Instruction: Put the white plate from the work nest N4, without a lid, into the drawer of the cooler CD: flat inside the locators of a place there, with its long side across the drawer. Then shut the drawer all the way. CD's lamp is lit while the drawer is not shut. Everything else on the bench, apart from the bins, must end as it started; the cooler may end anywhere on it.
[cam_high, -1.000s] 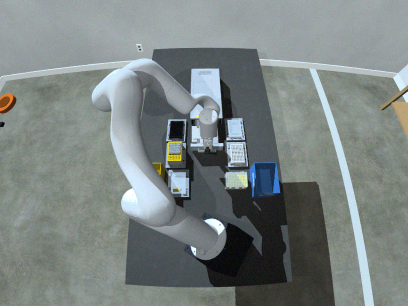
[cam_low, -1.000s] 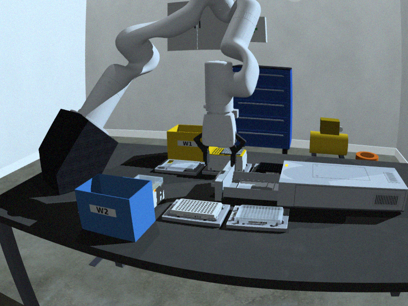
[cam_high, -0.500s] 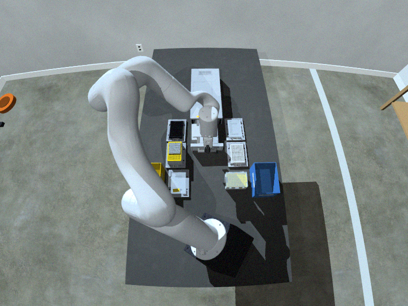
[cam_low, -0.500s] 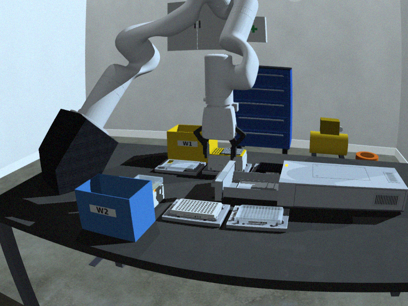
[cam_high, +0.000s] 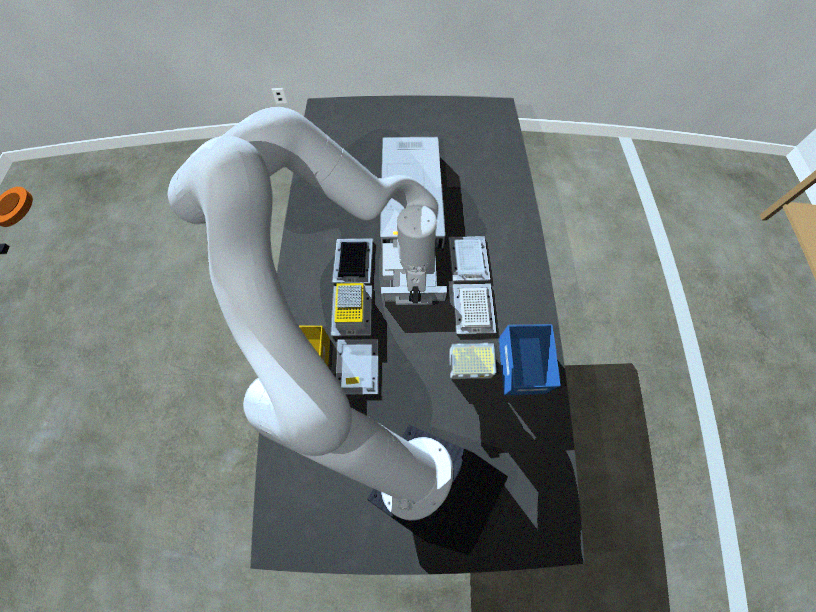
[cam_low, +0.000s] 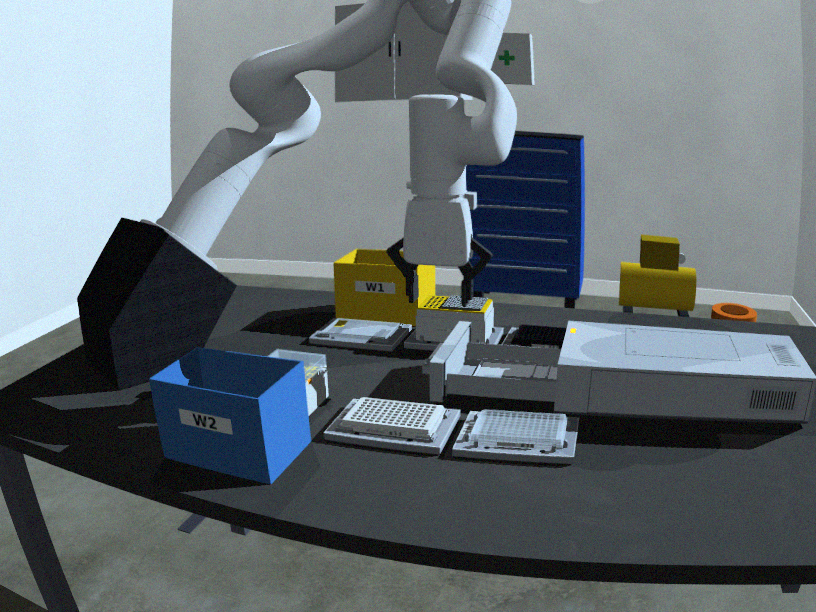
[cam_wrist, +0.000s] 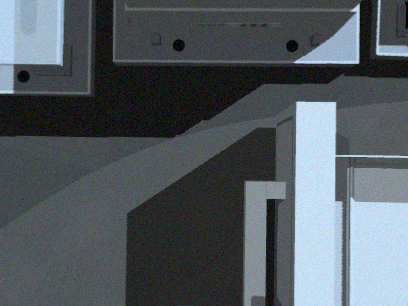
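The white plate is 190 mm to the right of my hand, 120 mm below it and 10 mm ahead of it. From my hand the other things lie so: clear plate (190 mm ahead, 160 mm to the right, 130 mm below); then yellow tip box (180 mm to the left, 90 mm below, 60 mm behind); then drawer (140 mm ahead, 110 mm below, 20 mm to the left).
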